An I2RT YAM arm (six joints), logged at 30 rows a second.
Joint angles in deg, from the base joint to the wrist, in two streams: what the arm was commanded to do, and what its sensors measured. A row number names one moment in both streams.
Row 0, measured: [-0.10, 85.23, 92.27, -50.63, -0.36, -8.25]
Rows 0 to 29, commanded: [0.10, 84.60, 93.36, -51.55, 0.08, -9.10]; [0.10, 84.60, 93.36, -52.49, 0.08, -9.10]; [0.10, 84.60, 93.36, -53.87, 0.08, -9.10]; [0.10, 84.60, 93.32, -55.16, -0.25, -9.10]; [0.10, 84.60, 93.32, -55.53, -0.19, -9.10]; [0.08, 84.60, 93.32, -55.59, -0.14, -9.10]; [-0.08, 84.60, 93.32, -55.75, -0.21, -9.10]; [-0.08, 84.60, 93.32, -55.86, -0.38, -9.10]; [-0.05, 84.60, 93.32, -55.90, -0.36, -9.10]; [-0.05, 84.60, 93.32, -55.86, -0.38, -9.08]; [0.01, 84.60, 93.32, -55.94, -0.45, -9.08]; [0.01, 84.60, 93.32, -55.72, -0.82, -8.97]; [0.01, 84.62, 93.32, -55.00, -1.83, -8.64]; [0.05, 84.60, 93.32, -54.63, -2.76, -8.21]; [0.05, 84.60, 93.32, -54.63, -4.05, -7.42]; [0.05, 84.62, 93.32, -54.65, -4.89, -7.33]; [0.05, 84.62, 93.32, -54.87, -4.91, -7.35]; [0.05, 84.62, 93.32, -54.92, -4.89, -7.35]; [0.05, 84.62, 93.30, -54.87, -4.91, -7.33]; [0.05, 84.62, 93.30, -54.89, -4.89, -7.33]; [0.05, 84.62, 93.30, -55.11, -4.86, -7.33]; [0.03, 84.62, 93.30, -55.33, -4.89, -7.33]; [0.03, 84.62, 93.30, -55.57, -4.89, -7.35]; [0.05, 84.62, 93.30, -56.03, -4.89, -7.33]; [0.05, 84.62, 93.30, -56.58, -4.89, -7.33]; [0.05, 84.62, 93.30, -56.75, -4.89, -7.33]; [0.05, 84.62, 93.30, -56.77, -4.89, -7.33]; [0.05, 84.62, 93.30, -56.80, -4.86, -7.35]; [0.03, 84.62, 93.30, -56.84, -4.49, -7.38]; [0.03, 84.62, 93.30, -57.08, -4.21, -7.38]
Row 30, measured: [-0.10, 85.21, 92.27, -56.64, -4.27, -7.97]
